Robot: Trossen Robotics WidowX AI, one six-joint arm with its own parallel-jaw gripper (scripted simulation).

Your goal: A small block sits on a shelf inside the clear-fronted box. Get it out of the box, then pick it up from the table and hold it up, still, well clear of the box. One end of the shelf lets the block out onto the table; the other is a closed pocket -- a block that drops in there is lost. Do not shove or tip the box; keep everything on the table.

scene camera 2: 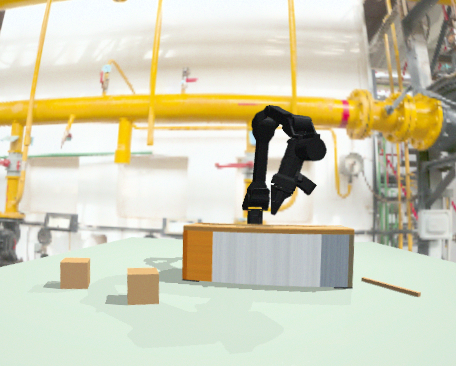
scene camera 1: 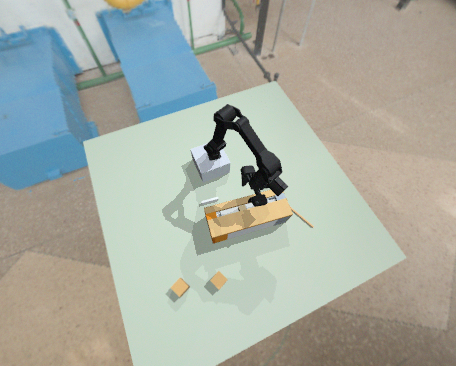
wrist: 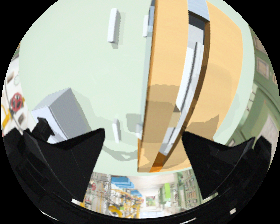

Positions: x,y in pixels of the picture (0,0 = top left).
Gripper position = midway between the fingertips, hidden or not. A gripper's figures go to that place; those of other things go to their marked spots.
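Distance of my gripper [scene camera 2: 273,214]: 0.79 m from the lens. A box [scene camera 2: 282,255] is 0.65 m from the lens.
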